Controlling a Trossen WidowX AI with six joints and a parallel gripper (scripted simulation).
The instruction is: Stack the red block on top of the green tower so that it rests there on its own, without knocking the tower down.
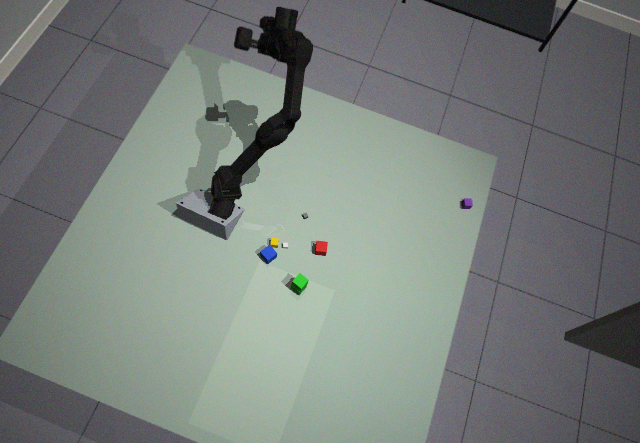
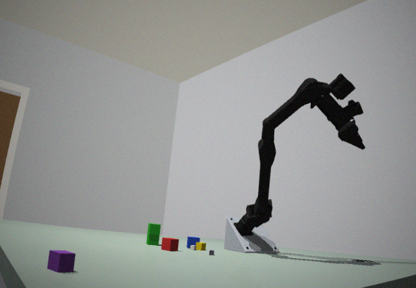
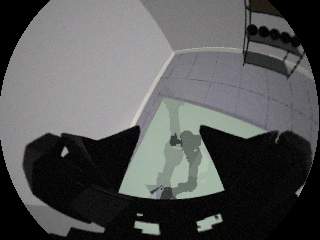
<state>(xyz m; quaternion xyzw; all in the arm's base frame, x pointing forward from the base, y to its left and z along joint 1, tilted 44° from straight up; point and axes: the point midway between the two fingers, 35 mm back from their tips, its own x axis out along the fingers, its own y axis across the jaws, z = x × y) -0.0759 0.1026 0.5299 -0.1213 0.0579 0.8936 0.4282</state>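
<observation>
My gripper tip is 42 cm short of the red block, 42 cm to the left of it and 36 cm above it. The rest, counted from my gripper tip: yellow block (27 cm ahead, 46 cm to the right, 36 cm below); small grey cube (33 cm ahead, 32 cm to the right, 37 cm below); tiny white cube (31 cm ahead, 45 cm to the right, 37 cm below).
</observation>
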